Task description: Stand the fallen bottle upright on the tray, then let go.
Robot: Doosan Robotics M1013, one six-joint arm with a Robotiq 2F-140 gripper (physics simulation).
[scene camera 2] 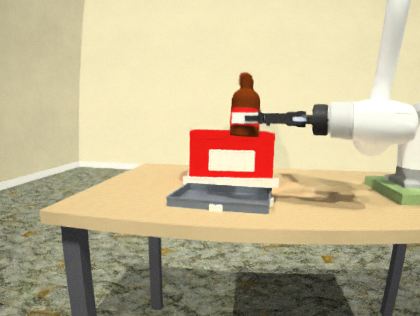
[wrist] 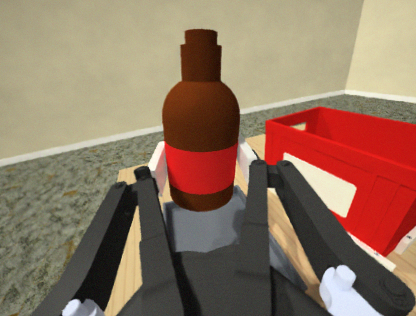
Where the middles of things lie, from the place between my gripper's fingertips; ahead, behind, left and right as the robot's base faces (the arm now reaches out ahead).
Scene:
My hand is 3 cm below the brown bottle (scene camera 2: 245,99) and 2 cm past it.

